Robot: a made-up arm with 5 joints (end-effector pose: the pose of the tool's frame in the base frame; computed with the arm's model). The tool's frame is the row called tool. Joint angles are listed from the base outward.
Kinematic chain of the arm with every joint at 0, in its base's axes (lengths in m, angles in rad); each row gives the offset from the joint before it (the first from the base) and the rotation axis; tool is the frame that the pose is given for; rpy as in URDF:
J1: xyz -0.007 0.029 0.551 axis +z
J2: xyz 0.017 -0.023 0.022 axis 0 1 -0.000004
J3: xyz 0.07 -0.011 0.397 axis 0 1 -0.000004
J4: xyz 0.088 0.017 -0.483 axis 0 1 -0.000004
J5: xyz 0.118 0.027 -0.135 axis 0 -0.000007 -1
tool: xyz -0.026 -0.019 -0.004 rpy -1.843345 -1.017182 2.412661
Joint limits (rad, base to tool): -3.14..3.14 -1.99..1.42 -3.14..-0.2 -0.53..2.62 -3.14..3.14
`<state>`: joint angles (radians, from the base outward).
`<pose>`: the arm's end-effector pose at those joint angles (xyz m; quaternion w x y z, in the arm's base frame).
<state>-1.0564 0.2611 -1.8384 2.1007 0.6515</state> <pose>0.3341 -0.5529 0.8663 0.7979 -0.4140 -0.3777 -0.2218</pose>
Working (the frame after each row of the table, in the pose's form):
after J1: -0.0070 0.0290 0.5510 0.8637 0.0000 0.0000 -0.5040
after J2: -0.0187 0.0029 0.5730 0.8564 0.0656 0.1124 -0.4997
after J3: 0.0555 -0.1506 0.9385 0.6088 -0.3575 -0.6127 -0.3552
after J4: 0.3076 -0.5622 1.0296 0.8343 0.1304 0.2235 -0.4868
after J5: 0.3482 -0.5792 0.8537 0.6346 0.0520 0.2534 -0.7282

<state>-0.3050 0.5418 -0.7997 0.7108 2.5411</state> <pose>0.5249 -0.0961 0.2512 0.5008 -0.8001 -0.0086 -0.3300</pose>
Working (the frame after each row of the table, in the pose's form):
after J1: -0.0070 0.0290 0.5510 0.9884 0.0000 0.0000 -0.1519
after J2: 0.0023 0.0020 0.5730 0.9523 0.0407 0.2645 -0.1464
after J3: 0.2515 -0.0880 0.8770 0.9802 -0.0195 -0.1271 -0.1506
after J4: 0.4553 -0.1344 0.4325 0.9632 0.0341 0.2219 -0.1480
after J5: 0.5082 -0.1227 0.2594 0.1435 -0.2019 0.0982 -0.9639

